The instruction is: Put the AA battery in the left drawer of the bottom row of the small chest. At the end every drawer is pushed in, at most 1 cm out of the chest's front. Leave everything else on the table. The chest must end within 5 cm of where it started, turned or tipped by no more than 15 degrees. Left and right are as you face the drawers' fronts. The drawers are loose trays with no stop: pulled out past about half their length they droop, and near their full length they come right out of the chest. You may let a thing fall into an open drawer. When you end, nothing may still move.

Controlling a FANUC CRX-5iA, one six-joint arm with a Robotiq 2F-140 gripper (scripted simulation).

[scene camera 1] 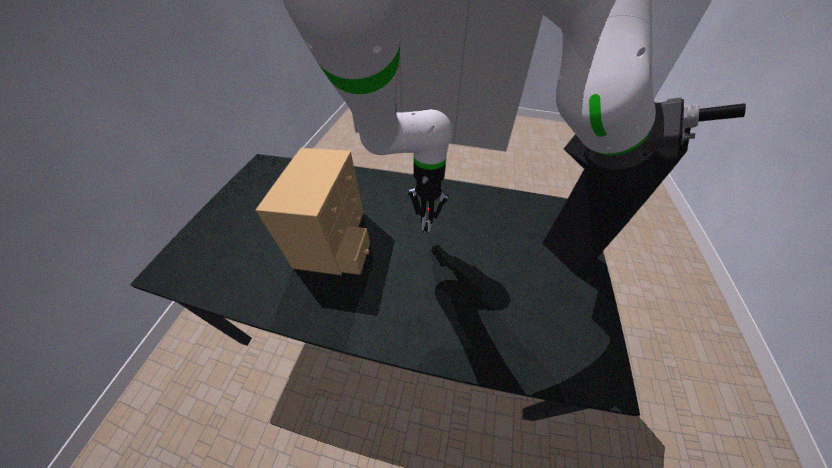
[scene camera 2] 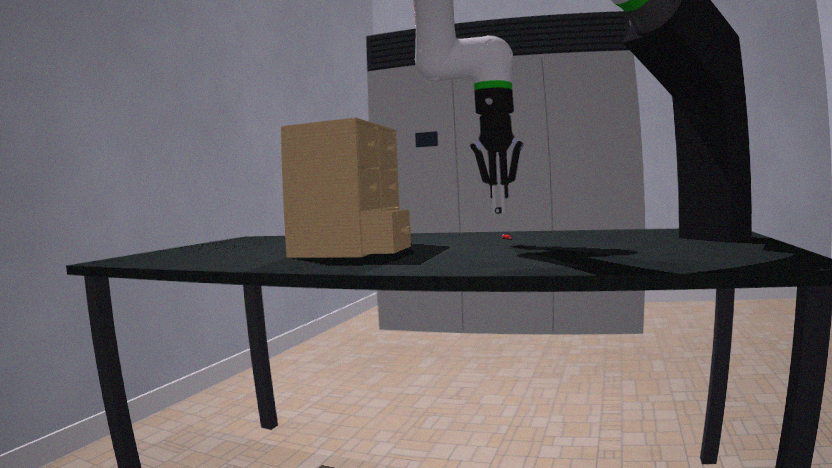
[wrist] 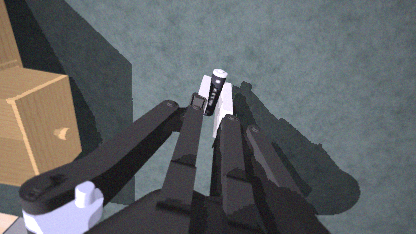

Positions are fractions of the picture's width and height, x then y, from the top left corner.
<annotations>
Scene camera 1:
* small wooden chest: 0.35,0.45
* drawer: 0.42,0.55
</annotations>
